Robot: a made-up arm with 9 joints. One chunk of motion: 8 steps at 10 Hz.
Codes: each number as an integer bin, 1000 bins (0 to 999) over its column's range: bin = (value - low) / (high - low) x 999, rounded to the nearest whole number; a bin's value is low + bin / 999 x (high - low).
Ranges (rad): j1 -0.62..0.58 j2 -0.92..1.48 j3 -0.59..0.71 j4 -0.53..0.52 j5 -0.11..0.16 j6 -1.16..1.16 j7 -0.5..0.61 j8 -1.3..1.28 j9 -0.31..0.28
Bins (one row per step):
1: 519 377 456 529 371 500 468 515 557
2: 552 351 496 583 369 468 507 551 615
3: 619 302 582 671 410 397 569 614 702
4: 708 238 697 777 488 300 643 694 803
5: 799 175 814 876 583 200 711 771 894
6: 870 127 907 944 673 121 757 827 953
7: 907 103 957 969 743 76 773 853 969
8: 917 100 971 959 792 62 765 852 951
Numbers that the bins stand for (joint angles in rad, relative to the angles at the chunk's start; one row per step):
1: 0.0034 -0.0143 0.0034 0.0260 -0.0097 0.0012 0.0200 0.0300 0.0190
2: 0.0431 -0.0768 0.0554 0.0828 -0.0103 -0.0732 0.0633 0.1230 0.0532
3: 0.1235 -0.1945 0.1674 0.1753 0.0008 -0.2380 0.1322 0.2857 0.1046
4: 0.2305 -0.3482 0.3170 0.2867 0.0219 -0.4633 0.2144 0.4923 0.1642
5: 0.3398 -0.4996 0.4693 0.3907 0.0476 -0.6955 0.2900 0.6912 0.2180
6: 0.4250 -0.6149 0.5903 0.4622 0.0719 -0.8790 0.3411 0.8358 0.2528
7: 0.4695 -0.6726 0.6553 0.4885 0.0908 -0.9835 0.3589 0.9029 0.2623
8: 0.4815 -0.6798 0.6736 0.4780 0.1041 -1.0160 0.3500 0.9004 0.2517

